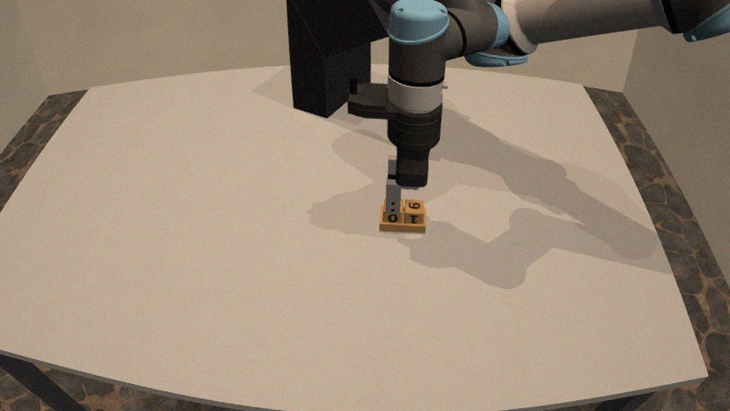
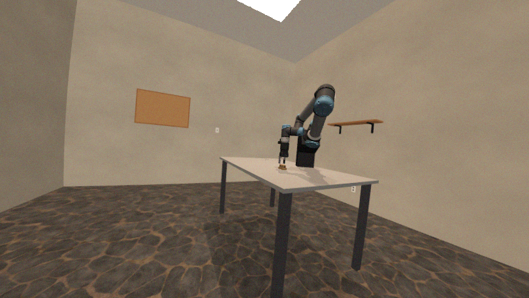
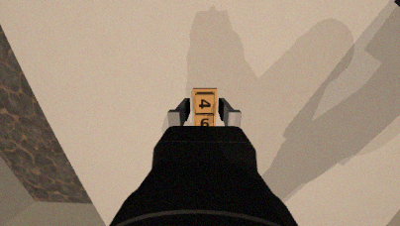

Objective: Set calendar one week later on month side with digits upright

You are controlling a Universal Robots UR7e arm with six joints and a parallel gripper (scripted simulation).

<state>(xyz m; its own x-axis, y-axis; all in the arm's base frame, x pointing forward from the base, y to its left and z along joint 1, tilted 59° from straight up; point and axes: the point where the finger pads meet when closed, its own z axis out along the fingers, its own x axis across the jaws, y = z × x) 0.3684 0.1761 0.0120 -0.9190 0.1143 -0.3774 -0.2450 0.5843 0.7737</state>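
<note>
The orange tray is 60 mm below my hand, 20 mm to the left of it and 10 mm behind it. From my hand the other things lie so: cube: 40 mm below, 30 mm to the left, 10 mm behind.
</note>
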